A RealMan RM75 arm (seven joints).
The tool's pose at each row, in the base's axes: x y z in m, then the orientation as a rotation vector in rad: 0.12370, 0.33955, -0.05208, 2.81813, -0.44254, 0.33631; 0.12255, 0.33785, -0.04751, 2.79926, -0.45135, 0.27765; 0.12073, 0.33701, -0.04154, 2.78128, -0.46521, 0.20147; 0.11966, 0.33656, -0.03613, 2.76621, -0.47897, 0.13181; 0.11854, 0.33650, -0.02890, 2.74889, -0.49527, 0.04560; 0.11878, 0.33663, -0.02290, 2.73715, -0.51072, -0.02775; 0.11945, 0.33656, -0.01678, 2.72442, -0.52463, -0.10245; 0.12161, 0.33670, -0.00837, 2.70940, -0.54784, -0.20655; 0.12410, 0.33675, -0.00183, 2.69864, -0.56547, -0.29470; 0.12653, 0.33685, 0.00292, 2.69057, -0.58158, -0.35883
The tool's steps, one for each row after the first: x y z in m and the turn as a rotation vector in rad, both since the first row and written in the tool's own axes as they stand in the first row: 0.00060, 0.00297, -0.00399, -0.02955, -0.03564, -0.00001; 0.00073, 0.00568, -0.00967, -0.05999, -0.08445, 0.00188; 0.00130, 0.00766, -0.01481, -0.08491, -0.13024, 0.00460; 0.00221, 0.00972, -0.02177, -0.11245, -0.18799, 0.00775; 0.00400, 0.01087, -0.02739, -0.13099, -0.23849, 0.01179; 0.00627, 0.01210, -0.03298, -0.14902, -0.29018, 0.01486; 0.01047, 0.01316, -0.04050, -0.16808, -0.36383, 0.02223; 0.01451, 0.01377, -0.04618, -0.17966, -0.42680, 0.02735; 0.01800, 0.01395, -0.05022, -0.18632, -0.47320, 0.03364
